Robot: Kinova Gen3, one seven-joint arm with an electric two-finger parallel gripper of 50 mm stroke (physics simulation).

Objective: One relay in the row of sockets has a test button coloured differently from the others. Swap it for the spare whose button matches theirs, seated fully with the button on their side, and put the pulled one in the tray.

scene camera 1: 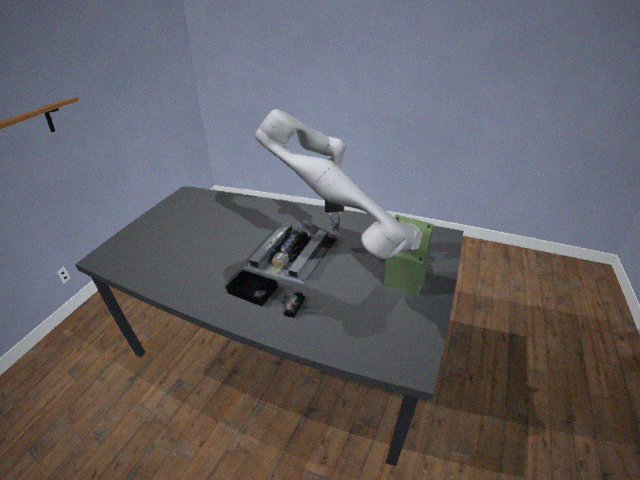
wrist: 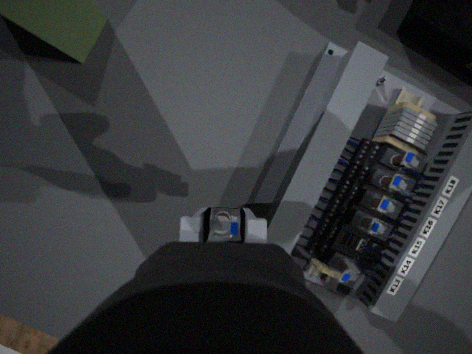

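Observation:
My gripper is shut on a clear relay with a blue button, held above the table beside the socket panel. In the wrist view the button is at the relay's right side. The socket row has an empty socket second from the K13 end. The relays seated around it, such as the K13-end one and the K15 one, show blue buttons. The black tray holds a small clear relay; its button colour cannot be told. A dark holder with red and green spots stands near the tray.
Grey wire ducts run along both sides of the sockets. A beige and white terminal stack stands at the K18 end. The green pedestal carries the arm on the grey table.

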